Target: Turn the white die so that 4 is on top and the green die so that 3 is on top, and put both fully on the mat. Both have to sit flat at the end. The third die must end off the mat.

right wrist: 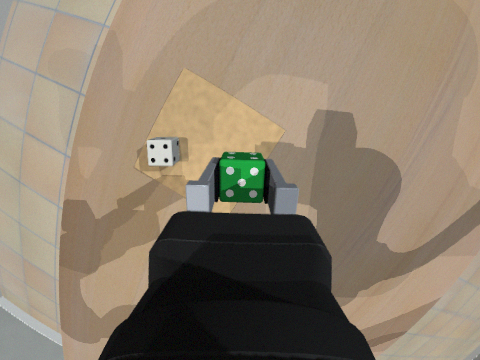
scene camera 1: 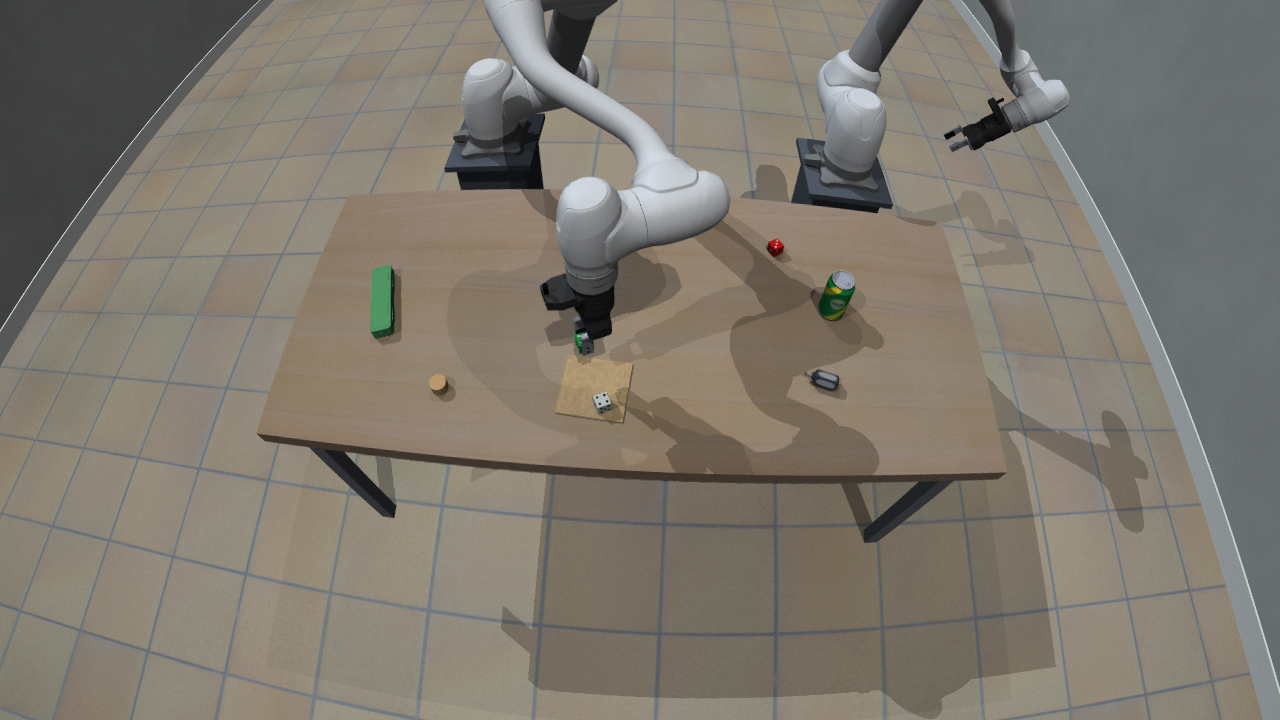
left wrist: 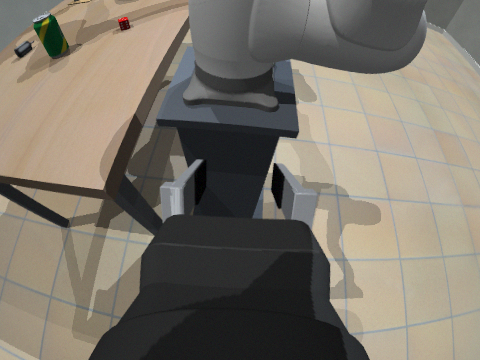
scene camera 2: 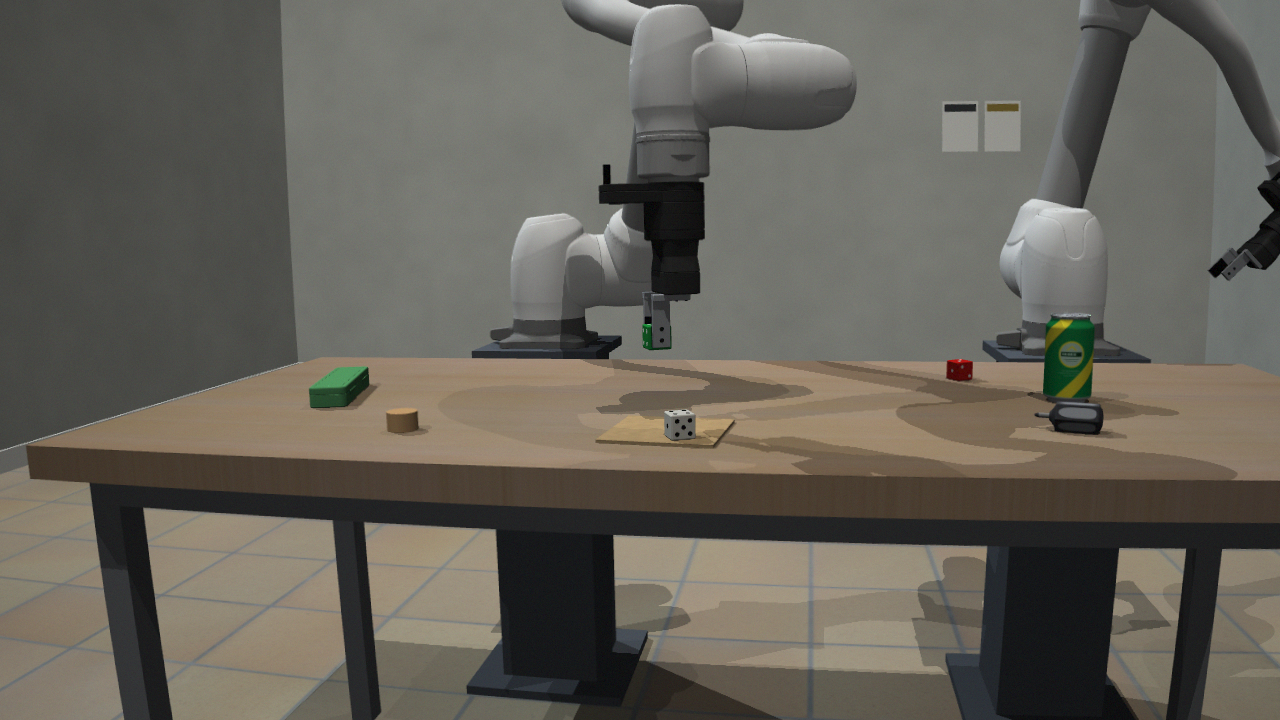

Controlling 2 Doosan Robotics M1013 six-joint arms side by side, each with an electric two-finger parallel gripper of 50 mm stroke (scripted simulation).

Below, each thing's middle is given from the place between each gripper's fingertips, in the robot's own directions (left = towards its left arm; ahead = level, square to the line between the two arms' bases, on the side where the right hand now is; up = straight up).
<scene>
My right gripper (scene camera 2: 657, 345) is now 40 mm short of the tan mat (scene camera 1: 584, 377), 20 mm to the right of it and 120 mm above it. Round my right hand: green die (right wrist: 241, 174) (10 mm below); then wooden disc (scene camera 2: 401, 420) (80 mm ahead, 320 mm to the right, 110 mm below); then white die (scene camera 2: 678, 424) (80 mm ahead, 40 mm to the left, 100 mm below).
My left gripper (scene camera 2: 1218, 275) is now 590 mm short of the can (scene camera 2: 1069, 341), 430 mm to the left of it and 100 mm above it. Round my left hand: tan mat (850 mm ahead, 950 mm to the right, 160 mm below); green die (820 mm ahead, 970 mm to the right, 50 mm below); dark grey object (scene camera 2: 1087, 418) (790 mm ahead, 470 mm to the right, 140 mm below).
</scene>
